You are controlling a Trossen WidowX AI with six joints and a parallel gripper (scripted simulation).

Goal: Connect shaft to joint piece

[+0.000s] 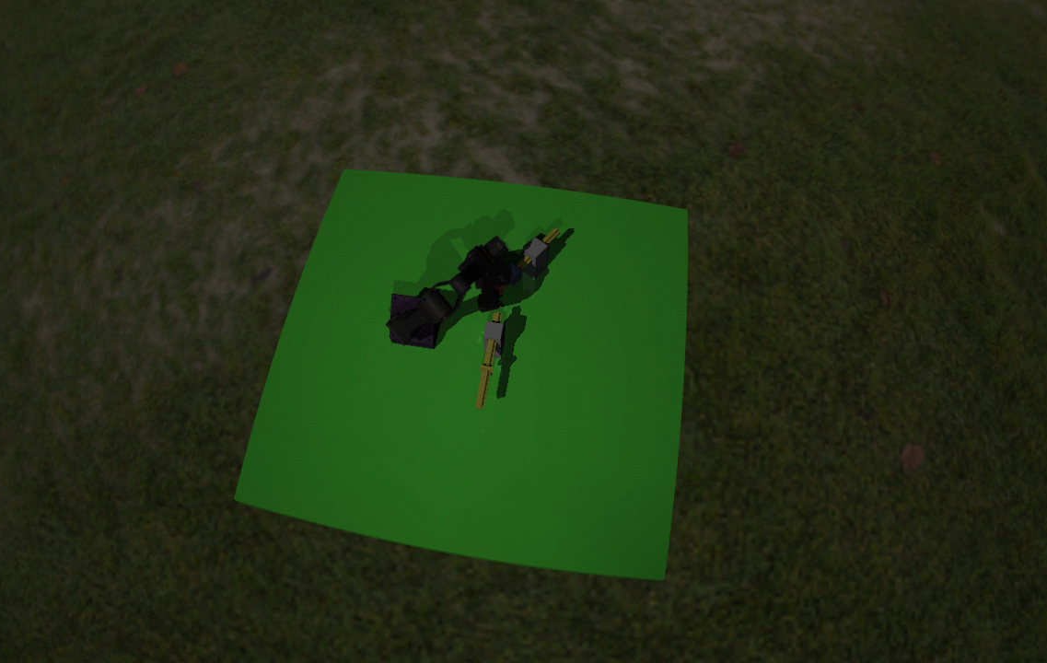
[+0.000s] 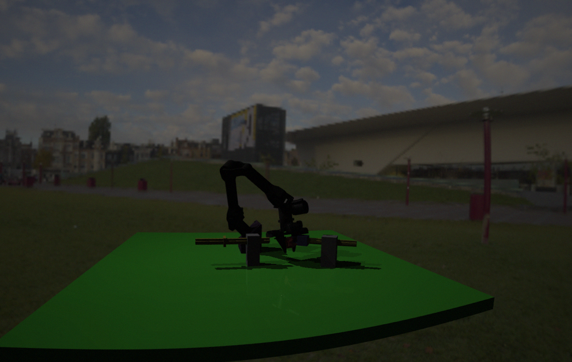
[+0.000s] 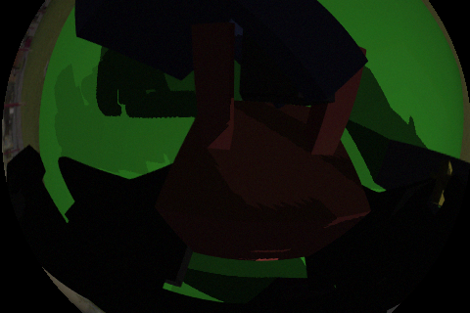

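My gripper tip is 5 cm below the red square joint piece.
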